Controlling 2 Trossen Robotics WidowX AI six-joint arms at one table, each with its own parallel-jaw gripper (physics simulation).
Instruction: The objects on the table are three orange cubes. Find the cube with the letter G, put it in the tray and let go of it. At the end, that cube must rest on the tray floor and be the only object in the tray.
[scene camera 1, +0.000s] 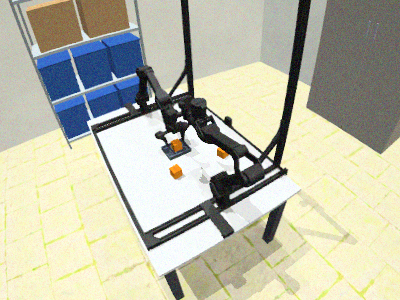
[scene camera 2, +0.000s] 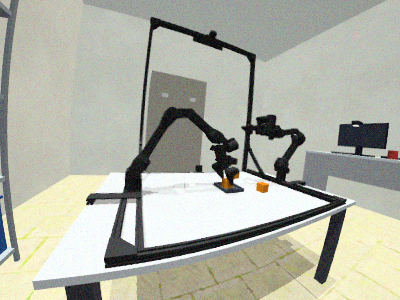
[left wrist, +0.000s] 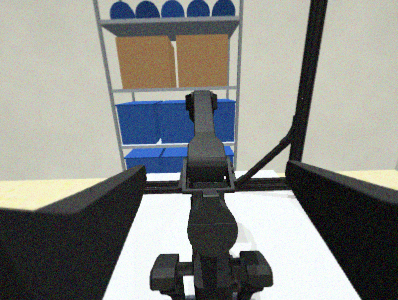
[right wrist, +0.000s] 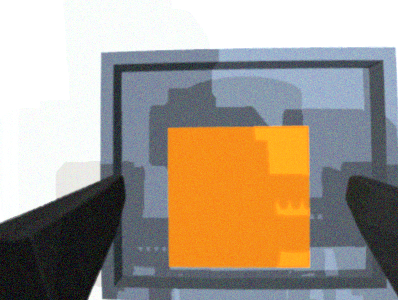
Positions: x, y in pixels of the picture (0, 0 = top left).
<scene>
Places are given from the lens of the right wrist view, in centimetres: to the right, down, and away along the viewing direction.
my right gripper (right wrist: 235, 187): 1, 1, 11
dark tray (right wrist: 114, 63): -4, -4, 13
</scene>
